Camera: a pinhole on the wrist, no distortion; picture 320 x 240 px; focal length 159.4 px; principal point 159.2 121.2 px. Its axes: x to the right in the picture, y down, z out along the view. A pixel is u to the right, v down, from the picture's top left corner.
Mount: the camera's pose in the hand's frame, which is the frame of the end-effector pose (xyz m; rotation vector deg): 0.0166 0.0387 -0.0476 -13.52 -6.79 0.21
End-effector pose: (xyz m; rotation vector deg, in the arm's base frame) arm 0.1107 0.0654 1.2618 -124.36 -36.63 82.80
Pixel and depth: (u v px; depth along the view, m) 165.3 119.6 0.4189
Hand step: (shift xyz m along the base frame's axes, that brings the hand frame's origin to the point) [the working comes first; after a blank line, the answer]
In the camera's frame: 0.0160 -0.0042 0.4189

-0.3235 -0.0740 -0.1924
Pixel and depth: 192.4 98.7 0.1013
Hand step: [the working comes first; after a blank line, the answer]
In the camera's frame: 0.0211 -0.0143 0.1013

-0.0371 -0.0168 -0.0671
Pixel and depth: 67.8 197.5 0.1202
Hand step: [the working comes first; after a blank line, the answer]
In the camera's frame: -0.0689 0.0575 0.1202

-0.0506 -0.1300 -0.0421
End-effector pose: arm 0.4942 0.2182 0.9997 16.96 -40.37 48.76
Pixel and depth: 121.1 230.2 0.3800
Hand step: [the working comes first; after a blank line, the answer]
In the camera's frame: -0.0908 0.2598 0.3800

-0.4550 0.0483 0.0928
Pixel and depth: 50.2 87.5 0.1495
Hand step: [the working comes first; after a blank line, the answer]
In the camera's frame: -0.1022 -0.0316 0.1495

-0.1195 -0.0804 -0.0025
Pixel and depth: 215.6 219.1 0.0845
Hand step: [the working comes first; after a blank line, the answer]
In the camera's frame: 0.0299 0.0519 0.0845

-0.0789 0.0784 0.0400
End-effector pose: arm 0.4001 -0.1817 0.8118 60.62 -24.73 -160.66
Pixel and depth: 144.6 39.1 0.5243
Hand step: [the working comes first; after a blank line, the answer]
In the camera's frame: -0.0480 -0.2700 0.5243

-0.2701 0.2326 0.3985
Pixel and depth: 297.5 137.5 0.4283
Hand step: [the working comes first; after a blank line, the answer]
In the camera's frame: 0.3716 0.0438 0.4283

-0.5146 -0.1582 0.1314
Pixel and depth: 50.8 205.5 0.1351
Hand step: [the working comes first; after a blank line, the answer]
In the camera's frame: -0.0919 0.0714 0.1351

0.0315 -0.1008 0.1379
